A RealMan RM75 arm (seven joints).
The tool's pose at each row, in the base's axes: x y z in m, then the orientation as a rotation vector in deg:
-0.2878 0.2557 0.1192 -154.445 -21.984 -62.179
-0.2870 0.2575 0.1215 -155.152 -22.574 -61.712
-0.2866 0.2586 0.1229 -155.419 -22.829 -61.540
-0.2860 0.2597 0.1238 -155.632 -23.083 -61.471
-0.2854 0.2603 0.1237 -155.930 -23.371 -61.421
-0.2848 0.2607 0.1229 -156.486 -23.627 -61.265
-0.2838 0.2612 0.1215 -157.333 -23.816 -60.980
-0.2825 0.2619 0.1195 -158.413 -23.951 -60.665
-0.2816 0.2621 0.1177 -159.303 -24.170 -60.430
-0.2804 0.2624 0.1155 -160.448 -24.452 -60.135
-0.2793 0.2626 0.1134 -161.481 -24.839 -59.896
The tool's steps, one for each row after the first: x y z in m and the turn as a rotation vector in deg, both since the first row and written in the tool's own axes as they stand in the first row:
0.0025 -0.0017 -0.0006 -0.338 -0.575 -0.461
0.0039 -0.0027 -0.0010 -0.464 -0.792 -0.658
0.0051 -0.0037 -0.0009 -0.586 -0.929 -0.861
0.0056 -0.0040 -0.0003 -0.785 -1.090 -1.110
0.0055 -0.0041 0.0008 -1.168 -1.399 -1.375
0.0053 -0.0042 0.0025 -1.761 -1.877 -1.638
0.0049 -0.0042 0.0050 -2.552 -2.447 -1.912
0.0043 -0.0039 0.0069 -3.202 -2.909 -2.215
0.0036 -0.0036 0.0093 -4.045 -3.496 -2.607
0.0030 -0.0033 0.0116 -4.802 -4.017 -3.052

